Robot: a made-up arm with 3 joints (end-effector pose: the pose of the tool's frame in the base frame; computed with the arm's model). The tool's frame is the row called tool. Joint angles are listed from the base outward.
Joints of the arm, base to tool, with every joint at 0 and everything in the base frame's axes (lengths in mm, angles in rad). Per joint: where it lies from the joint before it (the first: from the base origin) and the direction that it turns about. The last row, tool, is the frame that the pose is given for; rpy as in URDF.
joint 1: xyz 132 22 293 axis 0.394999 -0.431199 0.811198
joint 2: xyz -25 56 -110 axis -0.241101 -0.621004 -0.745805
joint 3: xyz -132 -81 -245 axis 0.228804 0.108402 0.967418
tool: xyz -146 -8 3 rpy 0 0 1.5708
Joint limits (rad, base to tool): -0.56..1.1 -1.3..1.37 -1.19..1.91
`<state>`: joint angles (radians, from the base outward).
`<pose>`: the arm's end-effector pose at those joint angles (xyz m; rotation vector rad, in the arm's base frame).
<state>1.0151 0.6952 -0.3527</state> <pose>0.0675 0.1924 -0.1597 -0.1096 -0.9610 1.2894</pose>
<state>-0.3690 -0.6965 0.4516</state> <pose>-0.2228 -0.1139 0.0963 0.8214 0.2167 2.0686</pose>
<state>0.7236 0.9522 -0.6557</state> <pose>0.1199 0.2249 -0.1432 -0.2115 -0.7897 0.5665</pose>
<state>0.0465 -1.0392 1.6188</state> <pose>0.0194 -0.1720 -0.0714 -1.1818 0.2642 -1.9968</pose>
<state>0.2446 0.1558 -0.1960</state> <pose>-0.1110 0.0239 -0.1134 -0.1273 -0.2037 1.4455</pose>
